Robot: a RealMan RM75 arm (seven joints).
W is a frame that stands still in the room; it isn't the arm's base.
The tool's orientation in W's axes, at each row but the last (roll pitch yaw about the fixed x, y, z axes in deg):
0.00 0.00 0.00
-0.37 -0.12 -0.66
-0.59 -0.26 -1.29
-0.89 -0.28 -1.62
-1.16 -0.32 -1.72
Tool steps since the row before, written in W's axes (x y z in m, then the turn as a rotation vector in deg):
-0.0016 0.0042 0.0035 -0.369 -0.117 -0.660
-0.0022 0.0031 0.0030 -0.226 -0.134 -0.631
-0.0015 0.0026 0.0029 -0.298 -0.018 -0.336
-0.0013 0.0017 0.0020 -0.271 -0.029 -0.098
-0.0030 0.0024 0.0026 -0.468 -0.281 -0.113
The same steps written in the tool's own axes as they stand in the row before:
-0.0016 0.0042 0.0035 -0.369 -0.117 -0.660
-0.0022 0.0031 0.0030 -0.226 -0.133 -0.631
-0.0015 0.0025 0.0029 -0.299 -0.021 -0.335
-0.0013 0.0016 0.0020 -0.271 -0.035 -0.097
-0.0031 0.0023 0.0027 -0.460 -0.293 -0.116

